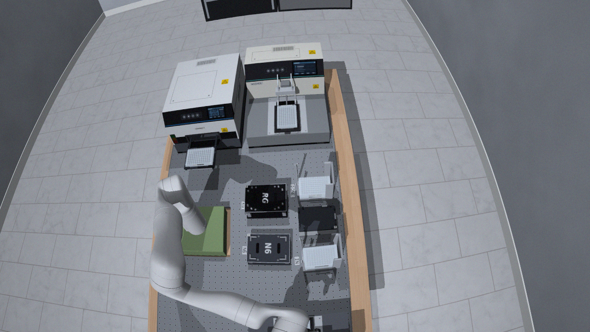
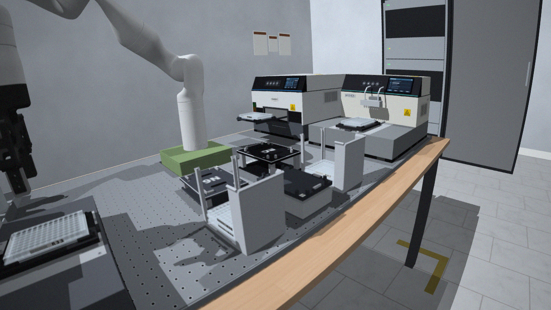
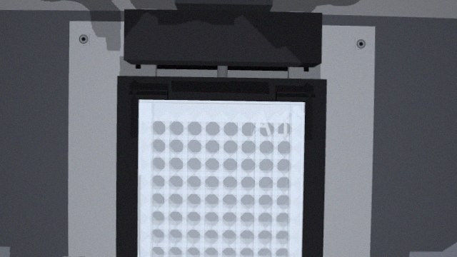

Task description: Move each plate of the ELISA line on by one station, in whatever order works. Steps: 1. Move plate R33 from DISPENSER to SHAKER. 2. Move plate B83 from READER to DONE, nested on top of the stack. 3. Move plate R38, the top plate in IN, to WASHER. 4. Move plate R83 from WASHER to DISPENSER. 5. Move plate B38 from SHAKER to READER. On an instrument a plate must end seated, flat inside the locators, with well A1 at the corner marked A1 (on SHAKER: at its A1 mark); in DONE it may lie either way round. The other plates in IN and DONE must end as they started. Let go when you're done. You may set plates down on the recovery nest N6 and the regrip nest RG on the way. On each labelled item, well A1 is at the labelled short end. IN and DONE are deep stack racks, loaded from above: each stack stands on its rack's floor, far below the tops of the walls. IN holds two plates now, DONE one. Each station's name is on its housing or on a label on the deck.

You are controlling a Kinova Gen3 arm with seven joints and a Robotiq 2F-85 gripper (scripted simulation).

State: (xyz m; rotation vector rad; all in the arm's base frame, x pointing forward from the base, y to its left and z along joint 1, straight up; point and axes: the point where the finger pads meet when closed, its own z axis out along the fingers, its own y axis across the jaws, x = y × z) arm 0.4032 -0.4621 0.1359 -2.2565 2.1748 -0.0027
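Now: the plate R33 100 mm below my hand. The rest, counted from my hand: RG nest: 120 mm behind, 570 mm to the left, 120 mm below; then plate R38: 80 mm ahead, 330 mm to the left, 150 mm below; then dispenser head: 90 mm to the right, 70 mm below.
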